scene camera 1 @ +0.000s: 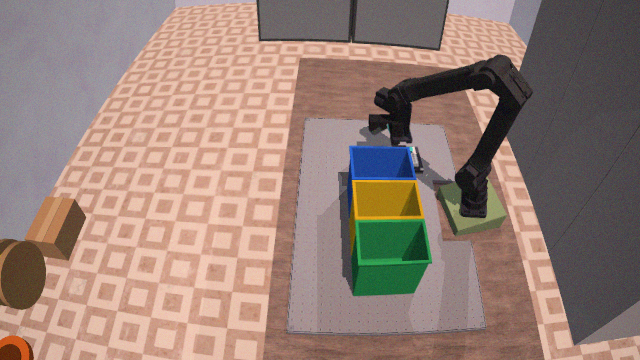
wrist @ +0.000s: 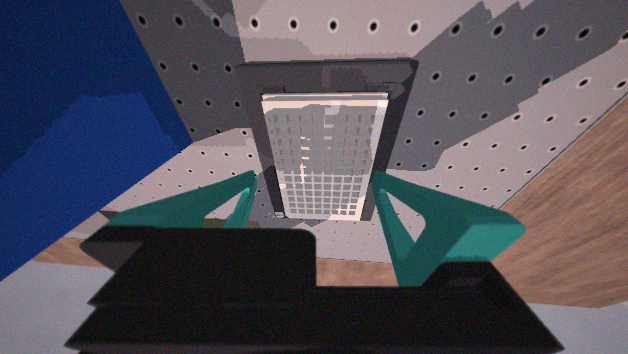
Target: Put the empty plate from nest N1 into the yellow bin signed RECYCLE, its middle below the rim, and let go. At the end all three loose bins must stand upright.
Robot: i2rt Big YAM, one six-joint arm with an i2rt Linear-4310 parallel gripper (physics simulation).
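Where they show: gripper, fingertip midpoint: [wrist: 314,177]; arm's base, link origin: [scene camera 1: 473,202].
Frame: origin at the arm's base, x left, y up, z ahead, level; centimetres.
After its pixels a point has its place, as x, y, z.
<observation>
The white gridded plate [wrist: 325,150] @(-15.6, -2.1, 29.1) lies flat in a dark frame, the nest [wrist: 325,75] @(-14.1, -2.5, 34.4), on the perforated mat; part of plate and nest shows beside the blue bin in the scene view. My gripper [wrist: 314,177] @(-15.1, 0.1, 27.8) is open, its two teal fingertips apart on either side of the plate's near part, with nothing held. In the scene view the wrist hides most of the fingers. The yellow bin [scene camera 1: 387,200] @(11.8, 6.5, 28.8) stands upright between the blue bin [scene camera 1: 382,164] @(-1.1, 7.5, 32.3) [wrist: 100,125] @(-2.0, 1.9, 29.4) and the green bin [scene camera 1: 385,277] @(36.8, 6.8, 25.5). No RECYCLE sign or nest label is readable.
The blue bin's wall rises close to the nest, at the left in the wrist view. The arm stands on a green base block [scene camera 1: 477,227] @(8.2, -2.2, -2.1) right of the bins. The grey mat [scene camera 1: 325,310] @(44.6, -3.7, 38.7) lies on a wooden surface [scene camera 1: 345,82] @(-59.8, -4.9, 54.7). Dark cabinets [scene camera 1: 575,150] stand to the right.
</observation>
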